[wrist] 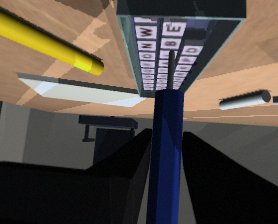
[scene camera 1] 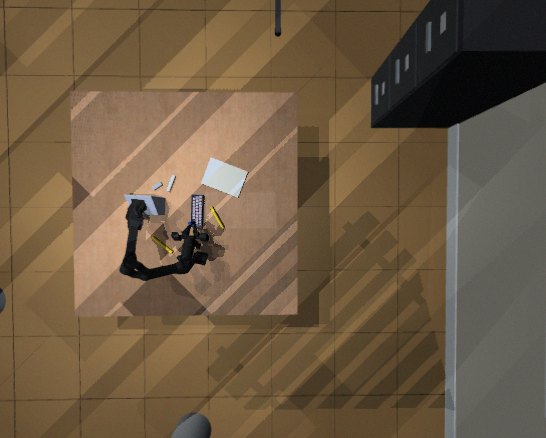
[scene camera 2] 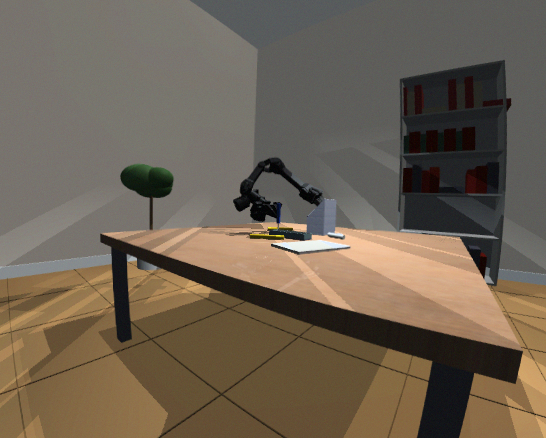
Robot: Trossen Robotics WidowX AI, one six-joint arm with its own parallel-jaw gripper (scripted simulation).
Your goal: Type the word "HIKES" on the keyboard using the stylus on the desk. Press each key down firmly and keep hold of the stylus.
Labels:
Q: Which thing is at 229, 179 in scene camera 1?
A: A white paper sheet.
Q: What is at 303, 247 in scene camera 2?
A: A white paper sheet.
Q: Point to a white paper sheet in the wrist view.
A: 50, 87

